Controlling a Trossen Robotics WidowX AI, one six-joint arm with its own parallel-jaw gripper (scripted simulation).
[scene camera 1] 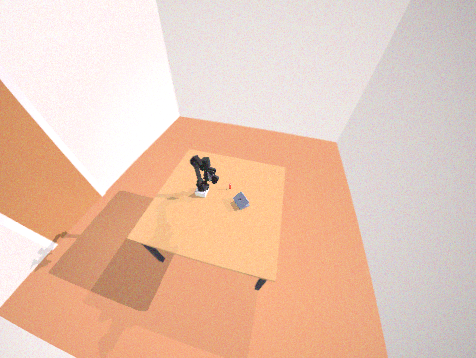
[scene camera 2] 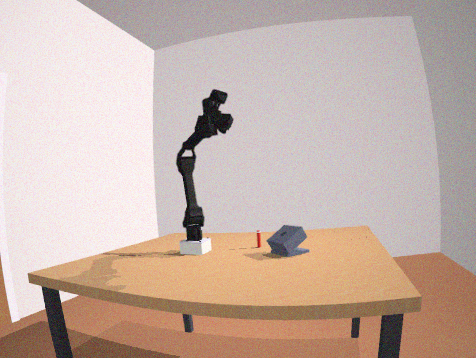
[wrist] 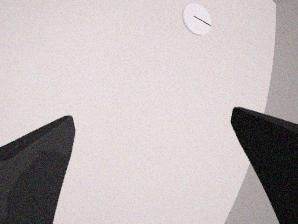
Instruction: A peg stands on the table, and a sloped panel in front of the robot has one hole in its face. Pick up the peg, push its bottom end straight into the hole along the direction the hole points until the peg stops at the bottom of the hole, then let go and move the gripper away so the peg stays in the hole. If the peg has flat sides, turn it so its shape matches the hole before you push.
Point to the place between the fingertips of the gripper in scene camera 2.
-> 211,103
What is the gripper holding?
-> Nothing.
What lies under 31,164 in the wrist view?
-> The gripper.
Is the gripper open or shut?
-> Open.
